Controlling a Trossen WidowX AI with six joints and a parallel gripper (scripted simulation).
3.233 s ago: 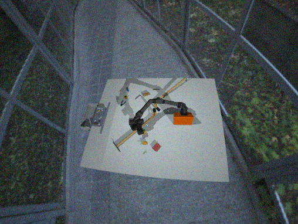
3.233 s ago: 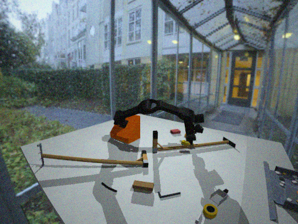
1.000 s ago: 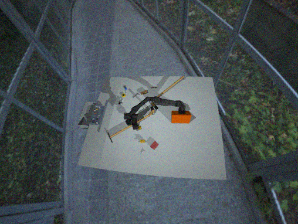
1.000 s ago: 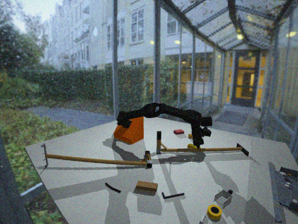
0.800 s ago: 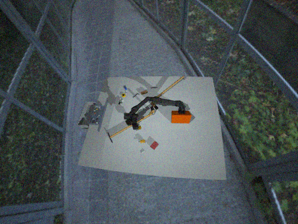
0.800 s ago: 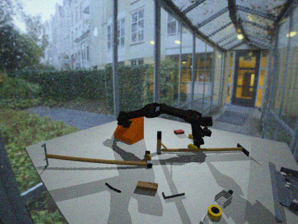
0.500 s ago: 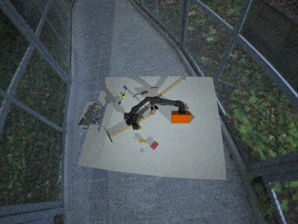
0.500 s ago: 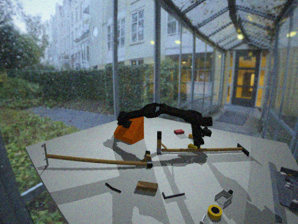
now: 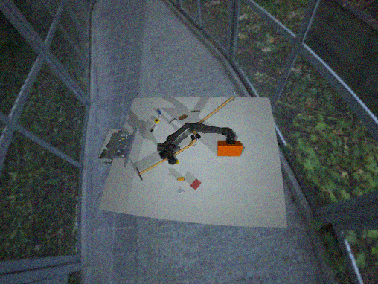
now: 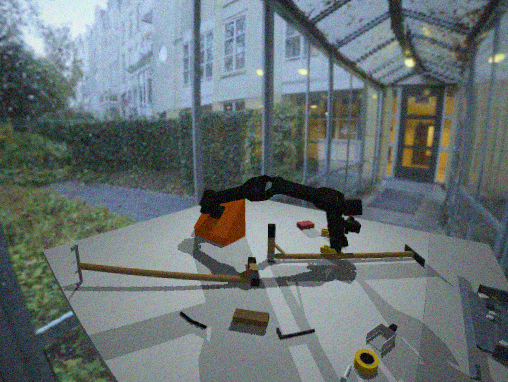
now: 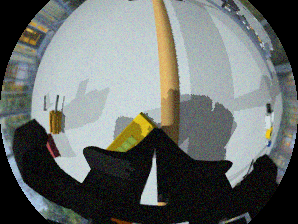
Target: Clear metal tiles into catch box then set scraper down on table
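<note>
The yellow block is 40 mm behind my gripper tip and 30 mm to the left of it. The rest, counted from my gripper tip: long scraper: 40 mm above, 20 mm ahead, 10 mm to the right; red block: 250 mm behind, 230 mm to the left, 10 mm below; metal bracket: 330 mm to the right, 220 mm ahead, 10 mm below.
</note>
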